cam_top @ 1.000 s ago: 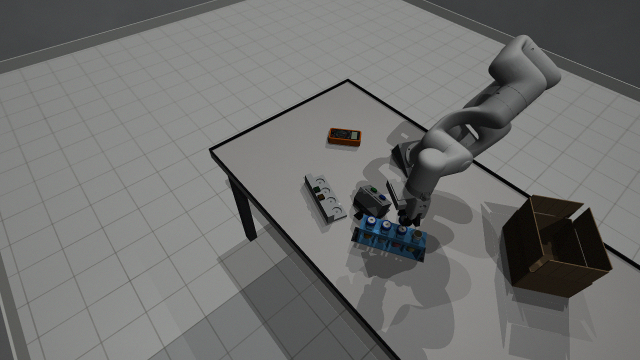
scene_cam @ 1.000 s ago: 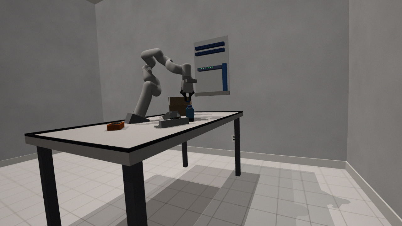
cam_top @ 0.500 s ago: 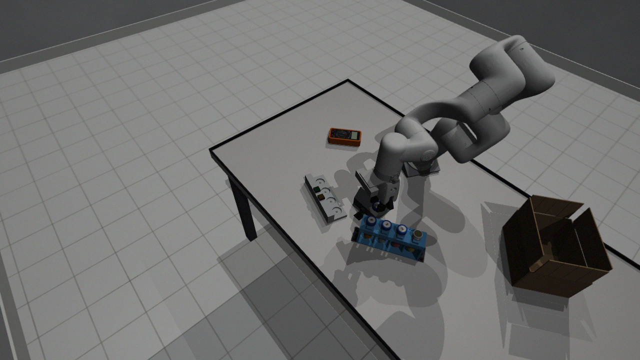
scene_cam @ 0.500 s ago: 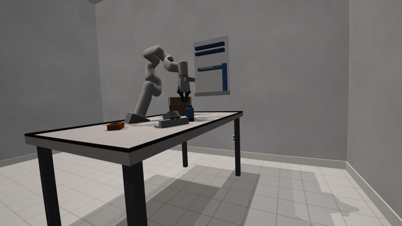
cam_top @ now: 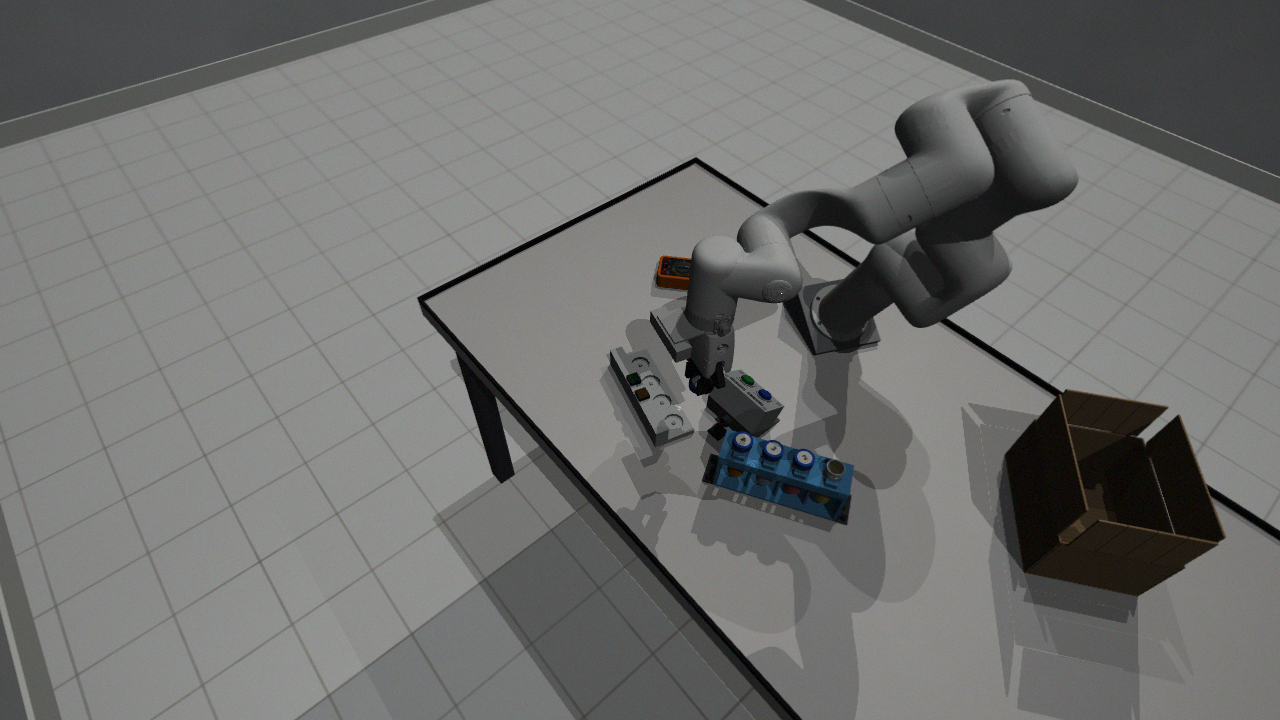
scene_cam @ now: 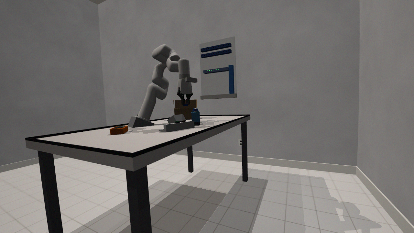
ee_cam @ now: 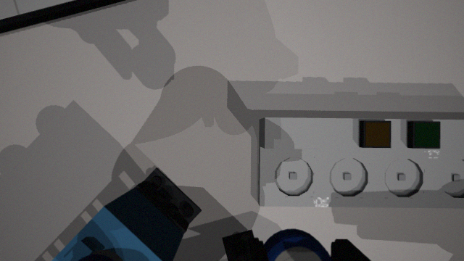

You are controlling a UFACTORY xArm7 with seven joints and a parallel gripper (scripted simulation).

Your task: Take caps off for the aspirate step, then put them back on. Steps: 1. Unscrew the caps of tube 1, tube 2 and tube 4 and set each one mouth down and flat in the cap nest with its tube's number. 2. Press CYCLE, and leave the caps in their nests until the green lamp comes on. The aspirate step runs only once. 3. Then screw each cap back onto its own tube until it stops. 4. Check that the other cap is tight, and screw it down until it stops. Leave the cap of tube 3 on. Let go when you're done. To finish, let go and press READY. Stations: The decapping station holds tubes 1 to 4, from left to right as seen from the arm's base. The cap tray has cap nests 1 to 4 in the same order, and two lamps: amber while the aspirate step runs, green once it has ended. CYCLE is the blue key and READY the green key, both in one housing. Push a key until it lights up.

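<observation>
Now: hand 9 cm past the cap 2, 19 cm to the right of it and 6 cm above it. Round my hand: cap 1: 2 cm below; key housing: 12 cm behind, 1 cm to the left, 12 cm below; cap 4: 2 cm behind, 12 cm to the left, 6 cm below.
</observation>
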